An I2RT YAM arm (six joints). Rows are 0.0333 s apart.
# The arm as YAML. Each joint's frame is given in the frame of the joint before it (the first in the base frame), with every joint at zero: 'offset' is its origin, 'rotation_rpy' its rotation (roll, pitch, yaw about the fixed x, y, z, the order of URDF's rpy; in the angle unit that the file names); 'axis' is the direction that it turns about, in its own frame. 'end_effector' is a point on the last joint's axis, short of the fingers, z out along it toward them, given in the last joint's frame.
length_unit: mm
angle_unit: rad
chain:
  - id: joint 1
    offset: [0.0, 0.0, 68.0]
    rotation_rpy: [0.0, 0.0, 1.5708]
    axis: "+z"
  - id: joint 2
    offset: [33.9, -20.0, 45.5]
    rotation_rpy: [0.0, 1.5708, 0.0]
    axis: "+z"
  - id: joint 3
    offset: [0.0, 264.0, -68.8]
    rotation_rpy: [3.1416, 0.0, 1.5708]
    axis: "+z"
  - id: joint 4
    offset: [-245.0, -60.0, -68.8]
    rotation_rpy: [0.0, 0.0, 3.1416]
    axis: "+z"
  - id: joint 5
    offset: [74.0, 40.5, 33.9]
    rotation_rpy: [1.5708, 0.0, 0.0]
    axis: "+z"
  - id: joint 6
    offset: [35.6, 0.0, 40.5]
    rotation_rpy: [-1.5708, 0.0, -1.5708]
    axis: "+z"
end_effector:
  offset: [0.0, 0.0, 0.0]
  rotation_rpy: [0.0, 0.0, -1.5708]
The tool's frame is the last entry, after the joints.
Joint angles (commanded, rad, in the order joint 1, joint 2, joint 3, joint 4, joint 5, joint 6), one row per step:
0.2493, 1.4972, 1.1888, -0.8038, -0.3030, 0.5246
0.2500, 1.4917, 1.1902, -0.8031, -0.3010, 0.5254
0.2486, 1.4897, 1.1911, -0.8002, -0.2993, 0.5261
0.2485, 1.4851, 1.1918, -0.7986, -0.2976, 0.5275
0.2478, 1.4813, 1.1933, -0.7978, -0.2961, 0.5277
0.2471, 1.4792, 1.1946, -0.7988, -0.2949, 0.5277
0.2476, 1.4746, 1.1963, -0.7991, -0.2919, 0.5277
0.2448, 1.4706, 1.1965, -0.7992, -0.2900, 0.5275
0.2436, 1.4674, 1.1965, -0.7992, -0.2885, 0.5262
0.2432, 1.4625, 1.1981, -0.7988, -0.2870, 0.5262
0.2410, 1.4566, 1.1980, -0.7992, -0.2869, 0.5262
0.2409, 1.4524, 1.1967, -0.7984, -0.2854, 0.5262
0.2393, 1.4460, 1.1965, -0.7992, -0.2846, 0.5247
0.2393, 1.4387, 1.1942, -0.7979, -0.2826, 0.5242
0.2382, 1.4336, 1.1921, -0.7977, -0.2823, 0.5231
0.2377, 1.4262, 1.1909, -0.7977, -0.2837, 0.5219
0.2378, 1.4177, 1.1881, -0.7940, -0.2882, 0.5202
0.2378, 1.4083, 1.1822, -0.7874, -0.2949, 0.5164
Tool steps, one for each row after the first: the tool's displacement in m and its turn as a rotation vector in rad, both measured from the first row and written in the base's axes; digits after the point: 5 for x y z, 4 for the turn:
-0.00062, -0.00001, 0.00197, 0.0004, -0.0075, -0.0009
-0.00040, -0.00045, 0.00293, 0.0006, -0.0132, -0.0036
-0.00083, -0.00065, 0.00449, 0.0013, -0.0197, -0.0057
-0.00109, -0.00098, 0.00603, 0.0016, -0.0259, -0.0073
-0.00129, -0.00129, 0.00694, 0.0012, -0.0285, -0.0085
-0.00185, -0.00138, 0.00870, 0.0001, -0.0349, -0.0094
-0.00219, -0.00240, 0.00984, -0.0006, -0.0394, -0.0129
-0.00257, -0.00291, 0.01072, -0.0016, -0.0433, -0.0137
-0.00309, -0.00321, 0.01257, -0.0012, -0.0504, -0.0149
-0.00389, -0.00408, 0.01414, 0.0000, -0.0556, -0.0172
-0.00458, -0.00434, 0.01493, -0.0004, -0.0595, -0.0180
-0.00556, -0.00509, 0.01657, -0.0004, -0.0655, -0.0187
-0.00681, -0.00547, 0.01791, -0.0007, -0.0722, -0.0193
-0.00772, -0.00603, 0.01866, -0.0006, -0.0758, -0.0197
-0.00903, -0.00644, 0.02030, 0.0016, -0.0820, -0.0185
-0.01041, -0.00659, 0.02197, 0.0071, -0.0908, -0.0149
-0.01199, -0.00674, 0.02309, 0.0138, -0.1008, -0.0086

